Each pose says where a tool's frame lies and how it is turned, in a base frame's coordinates. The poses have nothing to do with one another.
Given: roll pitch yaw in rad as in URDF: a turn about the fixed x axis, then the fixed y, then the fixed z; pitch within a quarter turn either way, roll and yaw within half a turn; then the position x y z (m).
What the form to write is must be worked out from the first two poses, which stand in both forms.
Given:
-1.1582 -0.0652 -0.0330 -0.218 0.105 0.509
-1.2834 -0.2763 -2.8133 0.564 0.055 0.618
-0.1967 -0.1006 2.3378 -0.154 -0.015 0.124
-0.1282 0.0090 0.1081 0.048 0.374 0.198
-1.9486 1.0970 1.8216 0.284 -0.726 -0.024
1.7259 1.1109 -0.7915 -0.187 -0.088 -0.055
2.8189 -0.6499 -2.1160 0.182 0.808 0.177
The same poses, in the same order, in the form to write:
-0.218 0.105 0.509 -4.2 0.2 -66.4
0.564 0.055 0.618 170.3 22.5 72.8
-0.154 -0.015 0.124 133.8 -4.1 12.0
0.048 0.374 0.198 6.2 -0.3 -7.4
0.284 -0.726 -0.024 -101.4 -55.0 107.1
-0.187 -0.088 -0.055 -58.7 -53.1 96.6
0.182 0.808 0.177 120.1 -34.7 156.6

